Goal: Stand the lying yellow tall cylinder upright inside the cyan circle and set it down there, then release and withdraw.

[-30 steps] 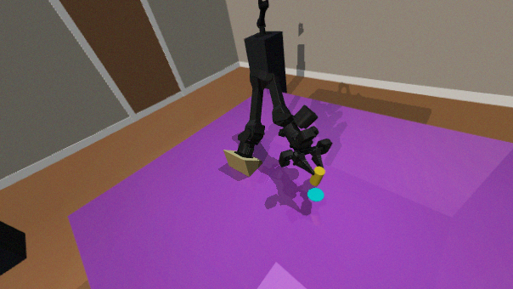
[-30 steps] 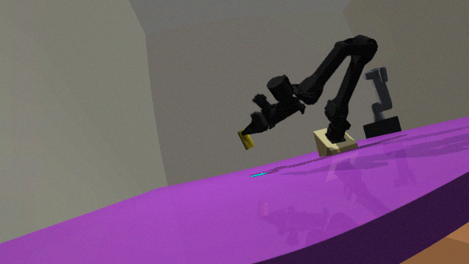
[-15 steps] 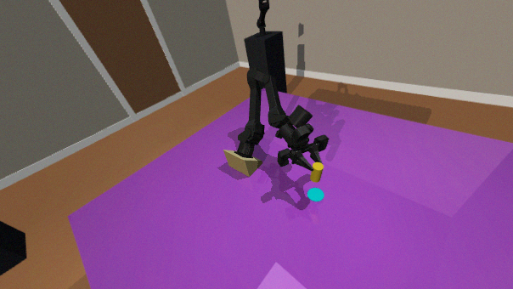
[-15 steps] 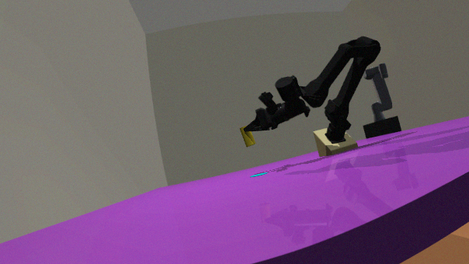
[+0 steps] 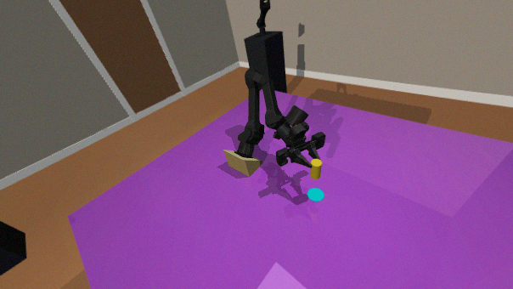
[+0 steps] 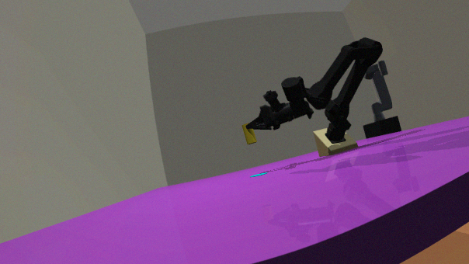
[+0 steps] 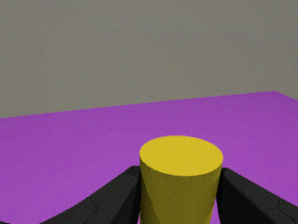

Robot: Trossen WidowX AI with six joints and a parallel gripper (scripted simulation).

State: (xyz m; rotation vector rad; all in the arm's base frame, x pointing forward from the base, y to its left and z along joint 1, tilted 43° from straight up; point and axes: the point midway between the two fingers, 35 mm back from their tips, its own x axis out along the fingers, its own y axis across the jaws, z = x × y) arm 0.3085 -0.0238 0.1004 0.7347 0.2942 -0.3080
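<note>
My gripper tip is now 160 mm above the cyan circle. Also, from my gripper tip: yellow cylinder: 20 mm below.
</note>
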